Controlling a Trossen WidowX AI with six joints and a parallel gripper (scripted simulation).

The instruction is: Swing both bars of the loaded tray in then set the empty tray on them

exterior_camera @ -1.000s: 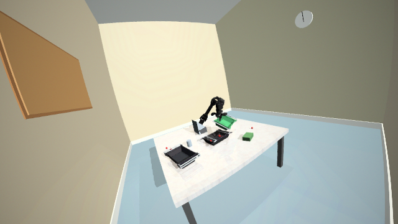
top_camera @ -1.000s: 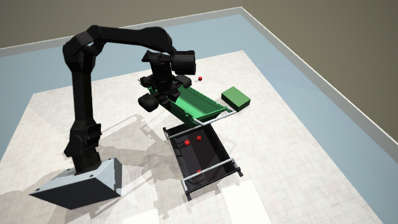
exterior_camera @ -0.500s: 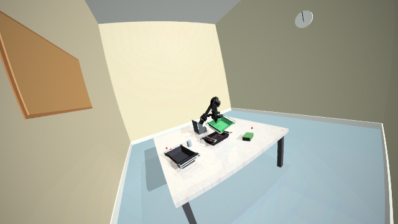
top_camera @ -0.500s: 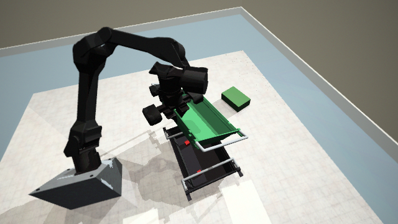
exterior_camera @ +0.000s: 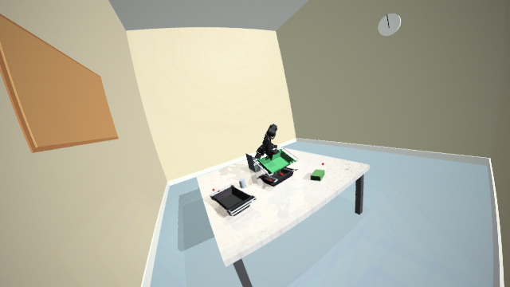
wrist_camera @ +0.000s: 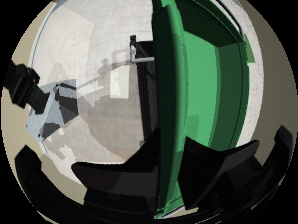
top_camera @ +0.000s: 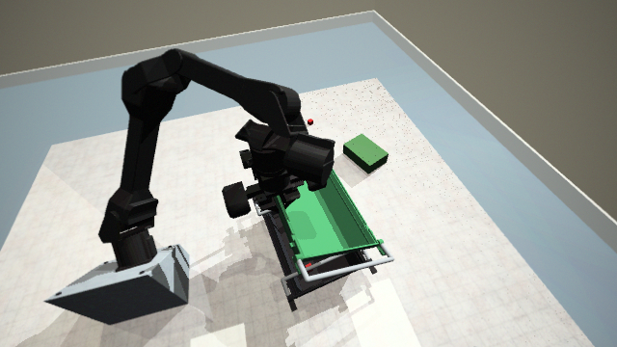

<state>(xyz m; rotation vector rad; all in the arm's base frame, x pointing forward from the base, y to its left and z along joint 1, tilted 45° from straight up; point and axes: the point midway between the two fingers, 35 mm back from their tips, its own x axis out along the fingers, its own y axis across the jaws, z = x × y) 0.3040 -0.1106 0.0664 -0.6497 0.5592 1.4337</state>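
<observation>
Right now my gripper tip is 8 cm short of the green tray. Also, from my gripper tip: small red marker 22 cm ahead, 44 cm to the left, 17 cm below; then grey cylinder 10 cm behind, 28 cm to the right, 14 cm below; then dark green block 32 cm ahead, 21 cm to the left, 16 cm below.
</observation>
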